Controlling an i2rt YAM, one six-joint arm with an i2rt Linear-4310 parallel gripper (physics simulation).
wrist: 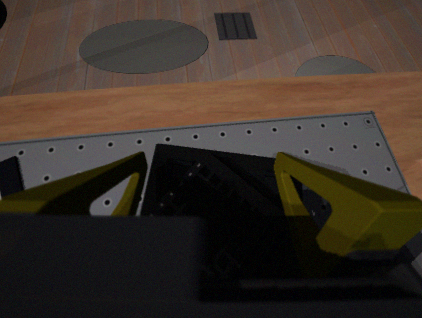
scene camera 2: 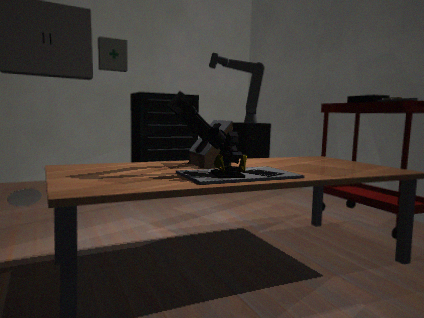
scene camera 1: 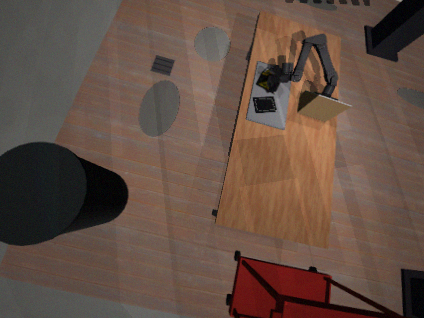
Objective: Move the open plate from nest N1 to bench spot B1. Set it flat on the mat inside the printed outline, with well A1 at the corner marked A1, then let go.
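Seen in the pictures: gripper, between the fingertips: (wrist: 210, 159) (scene camera 2: 234, 171) (scene camera 1: 260, 78); arm's base, origin of its link: (scene camera 1: 325, 96).
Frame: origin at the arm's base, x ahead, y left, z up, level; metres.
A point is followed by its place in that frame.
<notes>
My gripper (scene camera 1: 265, 81) {x 0.450, y -0.115, z -0.117 m} (scene camera 2: 231, 165) {x 0.450, y -0.115, z -0.117 m} (wrist: 210, 159) {x 0.450, y -0.115, z -0.117 m} is open, its two yellow fingers low over the grey mat (scene camera 1: 267, 120) {x 0.357, y 0.204, z -0.142 m} (scene camera 2: 291, 176) {x 0.512, y 0.154, z -0.144 m} (wrist: 50, 162) {x 0.478, y 0.016, z -0.142 m}. In the wrist view a dark square nest (wrist: 165, 152) {x 0.466, y -0.082, z -0.130 m} lies between and below the fingers. The dark plate (wrist: 220, 187) {x 0.429, y -0.119, z -0.126 m} seems to sit in it; the two are hard to tell apart in the shadow. The gripper body hides the near part, and well A1 cannot be made out. A black square piece (scene camera 1: 264, 104) {x 0.392, y 0.080, z -0.141 m} lies on the mat beside the gripper; I cannot tell whether it is B1.
A tan slanted panel (scene camera 1: 322, 107) {x 0.017, y 0.089, z -0.005 m} stands on the wooden table (scene camera 1: 285, 205) {x 0.170, y 0.791, z -0.155 m} (scene camera 2: 125, 187) {x 0.416, y -0.583, z -0.155 m} near the arm's base. Dark pieces (wrist: 11, 176) {x 0.471, y 0.045, z -0.140 m} (wrist: 413, 246) {x 0.354, y -0.268, z -0.142 m} show at both sides of the wrist view. A red cart (scene camera 1: 282, 280) (scene camera 2: 380, 107) stands beyond the table's end.
</notes>
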